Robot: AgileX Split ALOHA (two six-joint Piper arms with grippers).
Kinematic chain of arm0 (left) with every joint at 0, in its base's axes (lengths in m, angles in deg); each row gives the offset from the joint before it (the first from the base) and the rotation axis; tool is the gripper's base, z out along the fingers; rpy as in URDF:
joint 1: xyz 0 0 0.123 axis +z
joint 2: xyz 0 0 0 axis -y
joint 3: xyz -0.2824 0 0.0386 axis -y
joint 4: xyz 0.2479 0 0.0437 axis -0.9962 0 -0.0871
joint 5: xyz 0 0 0 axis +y
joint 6: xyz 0.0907 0 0.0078 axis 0.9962 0 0.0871
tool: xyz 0 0 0 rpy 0 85 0
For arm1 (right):
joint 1: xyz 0 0 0.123 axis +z
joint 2: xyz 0 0 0 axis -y
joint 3: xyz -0.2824 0 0.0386 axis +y
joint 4: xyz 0.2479 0 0.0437 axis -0.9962 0 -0.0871
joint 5: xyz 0 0 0 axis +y
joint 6: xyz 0.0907 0 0.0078 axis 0.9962 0 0.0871
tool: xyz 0 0 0 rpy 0 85 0
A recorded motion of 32 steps. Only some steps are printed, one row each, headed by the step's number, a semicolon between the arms.
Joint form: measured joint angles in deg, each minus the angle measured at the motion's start. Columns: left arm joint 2, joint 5, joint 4, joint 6, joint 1, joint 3; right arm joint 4, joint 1, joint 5, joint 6, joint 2, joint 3.
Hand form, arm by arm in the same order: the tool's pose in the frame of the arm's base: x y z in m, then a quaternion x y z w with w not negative. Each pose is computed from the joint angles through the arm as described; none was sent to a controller.
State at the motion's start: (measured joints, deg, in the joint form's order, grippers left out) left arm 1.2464 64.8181 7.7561 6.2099 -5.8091 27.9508; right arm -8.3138 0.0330 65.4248 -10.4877 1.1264 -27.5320
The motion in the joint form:
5: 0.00 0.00 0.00 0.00 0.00 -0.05; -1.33 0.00 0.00 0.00 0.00 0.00
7: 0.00 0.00 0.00 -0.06 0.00 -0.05; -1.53 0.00 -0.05 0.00 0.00 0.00
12: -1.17 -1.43 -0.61 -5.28 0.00 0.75; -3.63 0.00 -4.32 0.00 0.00 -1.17
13: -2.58 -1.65 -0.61 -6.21 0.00 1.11; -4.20 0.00 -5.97 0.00 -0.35 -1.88
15: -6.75 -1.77 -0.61 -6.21 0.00 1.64; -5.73 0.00 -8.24 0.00 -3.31 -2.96
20: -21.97 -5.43 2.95 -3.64 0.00 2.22; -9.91 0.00 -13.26 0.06 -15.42 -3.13
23: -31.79 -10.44 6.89 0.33 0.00 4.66; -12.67 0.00 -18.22 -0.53 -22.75 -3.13
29: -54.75 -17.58 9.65 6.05 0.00 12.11; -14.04 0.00 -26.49 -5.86 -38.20 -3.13
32: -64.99 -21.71 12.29 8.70 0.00 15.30; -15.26 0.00 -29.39 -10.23 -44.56 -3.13
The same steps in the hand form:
5: -0.0112 -0.0100 0.2684 0.09602 0.86163 -0.06570 0.49402; -0.0099 0.0139 0.2662 -0.08644 0.86626 0.03928 0.49049
7: -0.0112 -0.0100 0.2684 0.09557 0.86168 -0.06596 0.49399; -0.0098 0.0142 0.2663 -0.08651 0.86591 0.04098 0.49095
12: -0.0085 -0.0093 0.2743 0.05459 0.86092 -0.08351 0.49886; -0.0092 0.0165 0.2783 -0.08280 0.84066 0.05564 0.53229
13: -0.0052 -0.0096 0.2765 0.04709 0.86498 -0.08728 0.49191; -0.0087 0.0170 0.2842 -0.08094 0.83101 0.05930 0.54713
15: 0.0052 -0.0107 0.2792 0.04580 0.87988 -0.08599 0.46510; -0.0013 0.0186 0.2933 -0.07678 0.82825 0.07241 0.55034
20: 0.0492 -0.0196 0.2798 0.05410 0.91815 -0.10311 0.37873; 0.0382 0.0225 0.2986 -0.05567 0.85700 0.11191 0.49993
23: 0.0816 -0.0271 0.2878 0.06810 0.92183 -0.12122 0.36179; 0.0647 0.0240 0.2994 -0.03825 0.86514 0.13080 0.48266
29: 0.1631 -0.0367 0.2856 0.08373 0.94304 -0.11983 0.29885; 0.1186 0.0219 0.2850 -0.04201 0.89349 0.11366 0.43242
32: 0.2023 -0.0420 0.2734 0.08180 0.94876 -0.12728 0.27743; 0.1391 0.0215 0.2743 -0.05907 0.90460 0.10355 0.40925

